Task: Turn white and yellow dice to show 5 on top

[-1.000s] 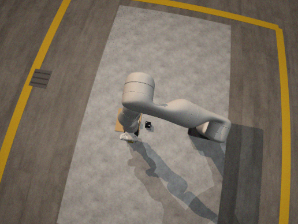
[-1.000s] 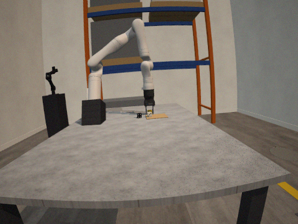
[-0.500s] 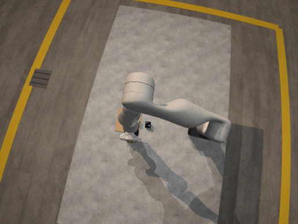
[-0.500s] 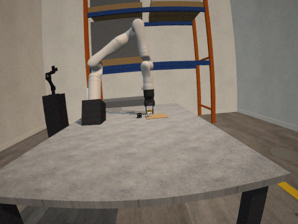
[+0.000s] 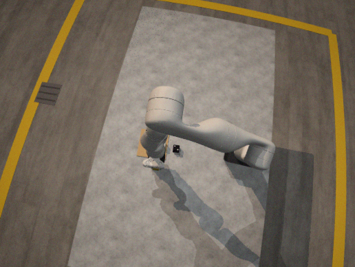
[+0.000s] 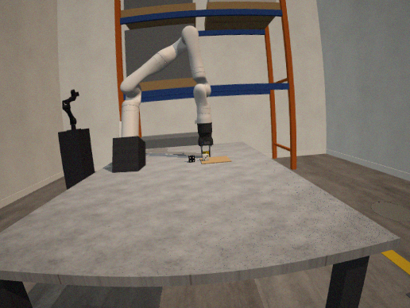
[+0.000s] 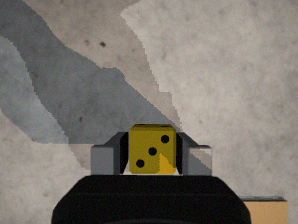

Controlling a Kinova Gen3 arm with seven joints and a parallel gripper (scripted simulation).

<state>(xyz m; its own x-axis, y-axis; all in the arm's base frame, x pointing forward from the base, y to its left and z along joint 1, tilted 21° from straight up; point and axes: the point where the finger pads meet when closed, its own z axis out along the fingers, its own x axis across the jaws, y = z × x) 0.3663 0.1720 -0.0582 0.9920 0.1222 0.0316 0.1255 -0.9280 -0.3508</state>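
Now: the yellow die 10 mm below my hand. Round my hand: white die: 110 mm to the right; tan mat: 110 mm to the right, 50 mm ahead, 20 mm below; black die: 110 mm to the right, 70 mm behind, 10 mm below.
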